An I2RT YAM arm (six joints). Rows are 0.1 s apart.
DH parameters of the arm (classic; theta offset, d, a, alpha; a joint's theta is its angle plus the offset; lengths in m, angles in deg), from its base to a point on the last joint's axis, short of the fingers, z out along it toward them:
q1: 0 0.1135 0.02 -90
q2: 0 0 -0.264 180
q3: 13.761 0 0.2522 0
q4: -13.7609 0 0.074 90
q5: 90 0 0 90
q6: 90 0.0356 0 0
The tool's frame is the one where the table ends.
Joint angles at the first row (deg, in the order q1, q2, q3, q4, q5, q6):
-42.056 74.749 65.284 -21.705 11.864 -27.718
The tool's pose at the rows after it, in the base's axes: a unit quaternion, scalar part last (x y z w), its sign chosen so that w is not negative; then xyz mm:
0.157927, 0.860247, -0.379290, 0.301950, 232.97, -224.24, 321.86
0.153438, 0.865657, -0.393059, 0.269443, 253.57, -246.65, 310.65
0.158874, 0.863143, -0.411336, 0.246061, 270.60, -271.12, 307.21
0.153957, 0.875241, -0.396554, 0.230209, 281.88, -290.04, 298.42
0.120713, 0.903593, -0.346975, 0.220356, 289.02, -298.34, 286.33
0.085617, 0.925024, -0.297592, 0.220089, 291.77, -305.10, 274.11
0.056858, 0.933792, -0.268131, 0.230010, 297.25, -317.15, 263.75
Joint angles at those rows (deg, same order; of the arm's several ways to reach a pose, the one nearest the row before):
-42.095 81.513 69.355 -21.430 16.681 -30.282
-42.294 88.619 73.830 -20.562 19.377 -32.274
-43.057 95.170 79.858 -20.359 22.037 -33.610
-44.027 100.475 84.855 -22.684 20.785 -34.229
-44.616 104.126 88.359 -27.574 15.270 -36.015
-45.516 106.780 90.315 -30.863 9.094 -38.498
-46.512 110.117 92.889 -31.572 4.191 -41.119

